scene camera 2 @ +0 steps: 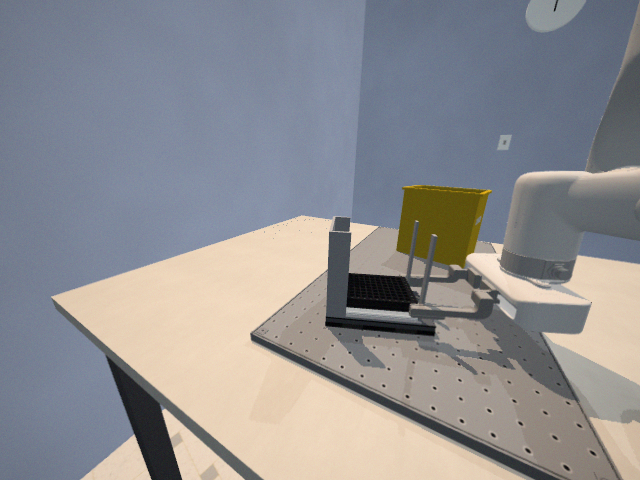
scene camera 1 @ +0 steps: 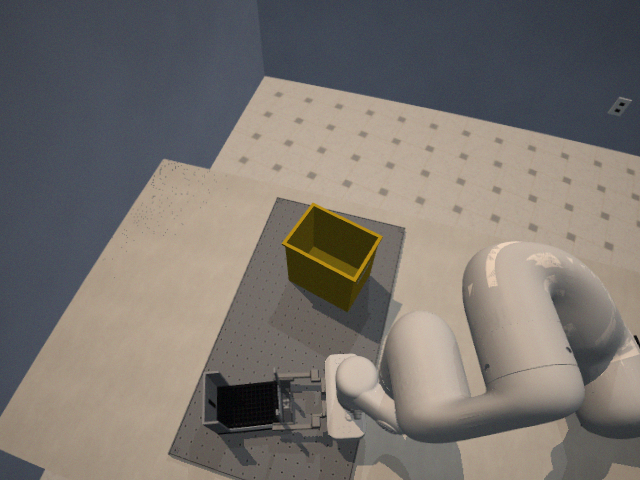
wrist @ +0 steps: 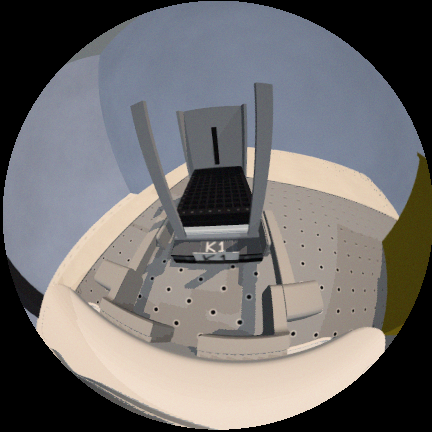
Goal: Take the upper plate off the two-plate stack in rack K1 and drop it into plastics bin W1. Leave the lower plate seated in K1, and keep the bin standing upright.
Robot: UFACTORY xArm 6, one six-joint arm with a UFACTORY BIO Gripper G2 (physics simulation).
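Frame: origin at the arm's base, x ahead, y left, z up, level; centimetres.
Seen in the pictures: hand, tool point: (scene camera 2: 418, 294) (scene camera 1: 283, 401) (wrist: 213, 229).
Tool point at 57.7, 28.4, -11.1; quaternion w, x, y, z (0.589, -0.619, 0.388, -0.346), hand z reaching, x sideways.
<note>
A point is followed by its place in that frame, as x, y, z.
Rack K1 (scene camera 1: 209, 408) {68.9, 36.8, -4.1} (scene camera 2: 338, 273) {66.1, 39.1, -6.0} (wrist: 197, 132) {68.2, 37.9, -4.0} has a tall back wall and two thin front posts. The black upper plate (scene camera 1: 248, 403) {63.9, 32.1, -10.2} (scene camera 2: 379, 290) {62.6, 32.5, -10.4} (wrist: 216, 195) {61.8, 30.7, -10.4} lies flat in it on the white lower plate (scene camera 2: 379, 314) {61.1, 35.4, -12.4} (wrist: 217, 231) {58.8, 28.8, -12.7}. My gripper (scene camera 1: 277, 401) {57.7, 28.4, -11.1} (scene camera 2: 410, 295) {57.7, 28.4, -11.1} (wrist: 216, 225) {57.7, 28.4, -11.1} is low at the rack's front, one finger on each side. It looks shut on the front end of the plate stack. The tips are close beside the front posts, near where the plates meet; their exact contact is hidden. Yellow bin W1 (scene camera 1: 323, 279) {61.1, 2.1, -4.4} (scene camera 2: 439, 222) {61.0, 2.1, -4.6} (wrist: 410, 260) stands upright.
Rack and bin stand on a grey perforated board (scene camera 1: 248, 320) {74.6, 15.1, -14.9} (scene camera 2: 387, 361) {57.5, 40.3, -14.9} (wrist: 320, 240) {65.1, 16.9, -14.9} on a beige table (scene camera 1: 155, 268) {104.5, 13.2, -16.2} (scene camera 2: 248, 263) {97.7, 32.4, -16.2}. The bin is beyond the rack toward the far end of the board. The front posts rise well above the plates and the fingers.
</note>
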